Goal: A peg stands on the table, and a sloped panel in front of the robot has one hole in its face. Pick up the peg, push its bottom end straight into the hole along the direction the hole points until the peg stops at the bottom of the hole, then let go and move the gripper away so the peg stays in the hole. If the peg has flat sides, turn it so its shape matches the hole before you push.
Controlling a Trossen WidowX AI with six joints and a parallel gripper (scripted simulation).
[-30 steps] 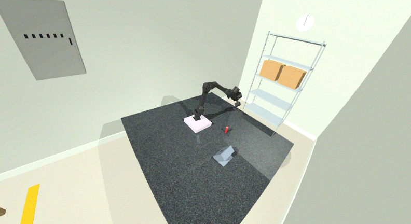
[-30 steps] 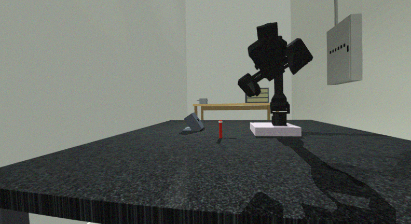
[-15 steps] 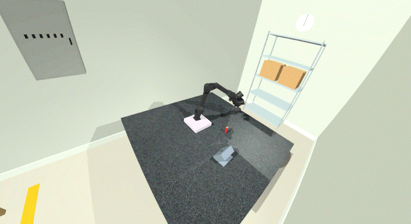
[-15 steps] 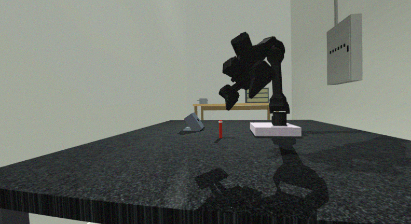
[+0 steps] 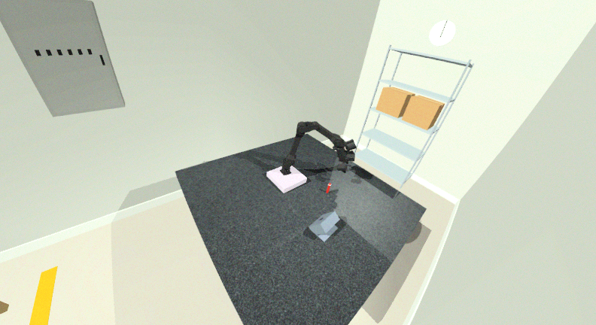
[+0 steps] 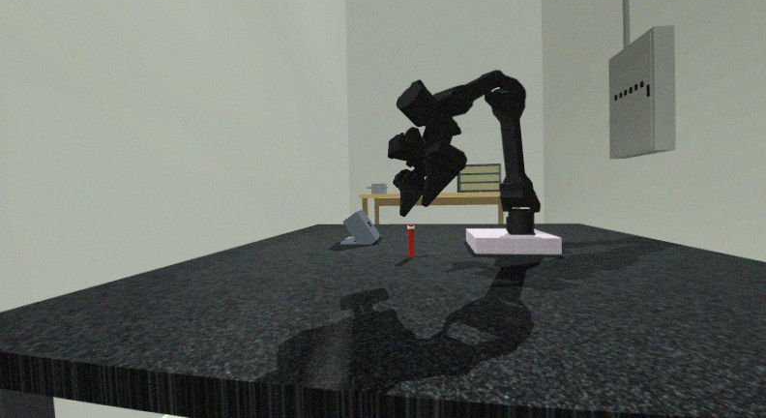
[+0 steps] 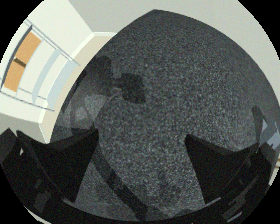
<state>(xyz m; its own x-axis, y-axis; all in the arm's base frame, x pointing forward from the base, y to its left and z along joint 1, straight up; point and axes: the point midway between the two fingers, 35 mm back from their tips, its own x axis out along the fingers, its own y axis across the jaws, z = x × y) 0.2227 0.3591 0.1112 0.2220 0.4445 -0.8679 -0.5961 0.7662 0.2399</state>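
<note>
Right now my gripper tip is 40 mm short of the red peg, 190 mm to the left of it and 70 mm above it. From my gripper tip the other things lie so: sloped grey panel 250 mm ahead, 400 mm to the right, 80 mm below.
</note>
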